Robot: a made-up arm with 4 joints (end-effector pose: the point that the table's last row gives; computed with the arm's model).
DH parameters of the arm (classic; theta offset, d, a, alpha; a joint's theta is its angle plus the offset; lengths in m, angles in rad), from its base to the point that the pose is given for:
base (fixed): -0.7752 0 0.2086 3.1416
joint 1: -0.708 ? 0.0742 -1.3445
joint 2: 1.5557 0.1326 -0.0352 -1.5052
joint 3: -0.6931 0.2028 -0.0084 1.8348
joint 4: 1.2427 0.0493 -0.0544 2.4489
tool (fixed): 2.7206 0.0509 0 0
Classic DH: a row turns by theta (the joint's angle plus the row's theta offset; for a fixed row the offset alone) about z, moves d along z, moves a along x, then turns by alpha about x.
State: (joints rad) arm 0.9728 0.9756 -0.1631 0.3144
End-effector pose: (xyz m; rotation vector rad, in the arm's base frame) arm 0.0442 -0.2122 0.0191 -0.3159 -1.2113 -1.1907
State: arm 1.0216 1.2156 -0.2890 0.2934
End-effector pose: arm 0.0591 -0.2374 0.0059 -0.3624 -1.4614 -1.1073
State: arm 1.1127 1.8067 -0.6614 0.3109
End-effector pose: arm 0.0796 -0.3165 0.0105 -0.4681 -2.0369 -0.6335
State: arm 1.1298 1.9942 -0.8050 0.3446
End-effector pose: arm 0.0813 -0.3433 0.0230 -0.4725 -2.1810 -0.3917
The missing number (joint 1, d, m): -0.18
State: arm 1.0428 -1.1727 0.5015 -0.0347
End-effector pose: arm 0.0034 -0.2102 0.2646 0.2093 1.0983 -0.3663
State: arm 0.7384 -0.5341 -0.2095 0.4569
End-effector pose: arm -0.0199 -0.2235 0.2082 0.3686 0.1961 -1.0674
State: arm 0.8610 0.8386 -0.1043 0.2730
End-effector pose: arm 0.0431 -0.2105 0.0306 -0.2543 -1.0261 -1.1074
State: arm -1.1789 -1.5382 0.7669 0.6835
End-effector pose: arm 0.3376 -0.1533 0.3064 -0.9074 0.4346 1.4893
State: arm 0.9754 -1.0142 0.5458 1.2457
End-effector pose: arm -0.0249 -0.2365 0.3128 -0.2886 0.1475 -1.3479
